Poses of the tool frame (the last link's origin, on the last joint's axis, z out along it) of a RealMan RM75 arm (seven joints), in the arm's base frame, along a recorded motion.
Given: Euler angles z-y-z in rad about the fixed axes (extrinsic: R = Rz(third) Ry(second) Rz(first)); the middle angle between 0 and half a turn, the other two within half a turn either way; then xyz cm.
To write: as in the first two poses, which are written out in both.
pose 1, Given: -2.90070, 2.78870, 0.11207, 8.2, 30.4, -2.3
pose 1, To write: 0.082, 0.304, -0.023, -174.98, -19.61, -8.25
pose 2, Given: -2.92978, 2.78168, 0.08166, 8.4, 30.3, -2.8
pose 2, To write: 0.084, 0.303, -0.028, -175.48, -20.14, -8.26
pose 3, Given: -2.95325, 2.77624, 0.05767, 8.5, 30.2, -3.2
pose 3, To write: 0.085, 0.302, -0.032, -175.90, -20.55, -8.23
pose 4, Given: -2.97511, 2.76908, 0.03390, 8.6, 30.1, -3.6
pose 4, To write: 0.086, 0.301, -0.036, -176.30, -21.03, -8.28
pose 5, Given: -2.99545, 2.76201, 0.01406, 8.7, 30.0, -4.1
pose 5, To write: 0.087, 0.300, -0.041, -176.68, -21.51, -8.20
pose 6, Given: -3.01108, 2.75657, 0.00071, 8.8, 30.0, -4.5
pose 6, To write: 0.088, 0.300, -0.045, -176.98, -21.86, -8.02
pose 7, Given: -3.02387, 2.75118, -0.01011, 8.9, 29.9, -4.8
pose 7, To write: 0.089, 0.299, -0.048, -177.23, -22.21, -7.87
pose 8, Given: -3.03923, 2.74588, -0.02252, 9.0, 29.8, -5.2
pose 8, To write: 0.090, 0.298, -0.052, -177.56, -22.55, -7.64
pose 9, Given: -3.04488, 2.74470, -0.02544, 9.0, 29.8, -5.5
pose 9, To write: 0.090, 0.298, -0.055, -177.68, -22.63, -7.46
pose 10, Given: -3.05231, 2.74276, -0.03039, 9.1, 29.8, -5.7
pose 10, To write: 0.091, 0.298, -0.057, -177.85, -22.76, -7.29
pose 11, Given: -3.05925, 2.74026, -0.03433, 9.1, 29.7, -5.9
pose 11, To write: 0.091, 0.297, -0.059, -178.00, -22.91, -7.09
